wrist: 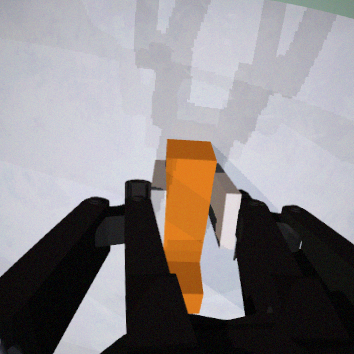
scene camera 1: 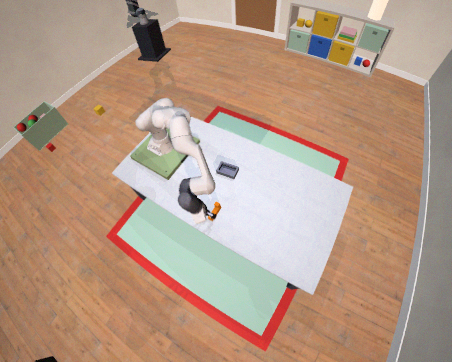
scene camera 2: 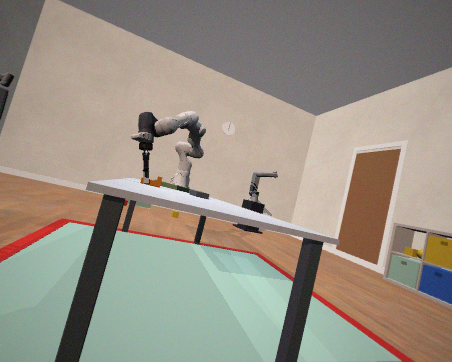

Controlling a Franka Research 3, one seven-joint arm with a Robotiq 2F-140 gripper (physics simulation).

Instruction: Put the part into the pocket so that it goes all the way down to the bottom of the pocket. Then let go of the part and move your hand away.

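The orange part (scene camera 1: 217,205) (scene camera 2: 158,182) (wrist: 191,172) is a stepped bar lying at the table's near left edge, with a taller block at one end. My gripper (scene camera 1: 212,215) (scene camera 2: 145,180) (wrist: 185,180) points down and is shut on the part, with one light pad on each side of its long section. In the wrist view the part hides much of the left pad. The pocket is in a small dark grey tray (scene camera 1: 226,175) (scene camera 2: 200,194), apart from the part, nearer the middle of the table. The tray does not show in the wrist view.
The white table (scene camera 1: 285,210) (scene camera 2: 225,211) bears the arm's green base plate (scene camera 1: 159,162) at its left end, beside the tray. A green mat with a red border (scene camera 1: 187,290) lies under the table. A second arm on a black pedestal (scene camera 1: 150,40) stands apart, beyond the table.
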